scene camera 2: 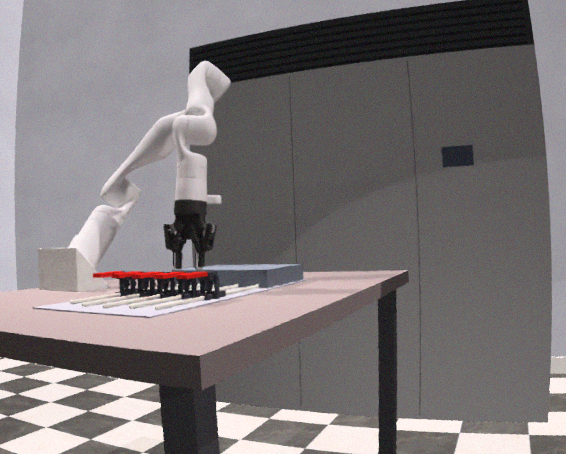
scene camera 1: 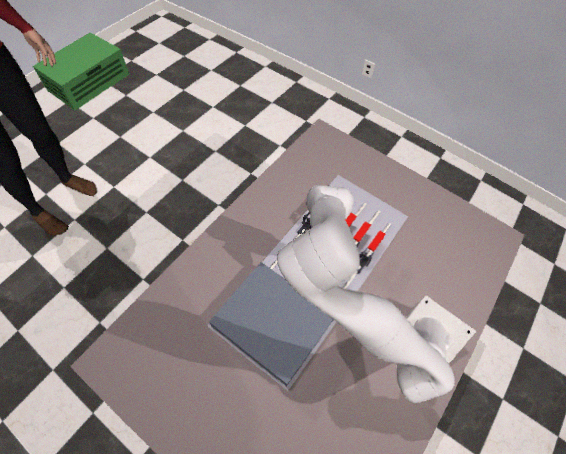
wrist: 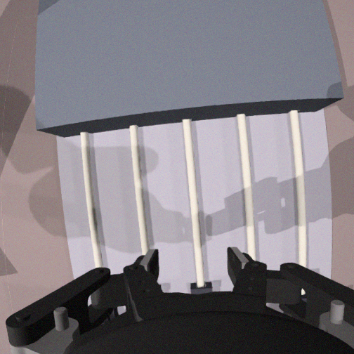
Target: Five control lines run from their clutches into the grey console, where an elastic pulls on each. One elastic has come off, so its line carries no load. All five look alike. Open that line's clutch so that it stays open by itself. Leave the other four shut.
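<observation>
Five cream lines run side by side into the grey console; the middle line looks like the others. Red levers show flat and level in scene view 2, the nearest lever among them. In scene view 1 the arm hides some; three show, including the rightmost lever and its black clutch. My gripper points down, partly open and empty, fingertips slightly above lever height. In the wrist view the middle line passes below, between the fingers, to a black clutch end. Line tension cannot be told.
The clutches stand on a pale board on the pinkish table. The arm's base is at the table's side. A person stands on the floor beside a green box.
</observation>
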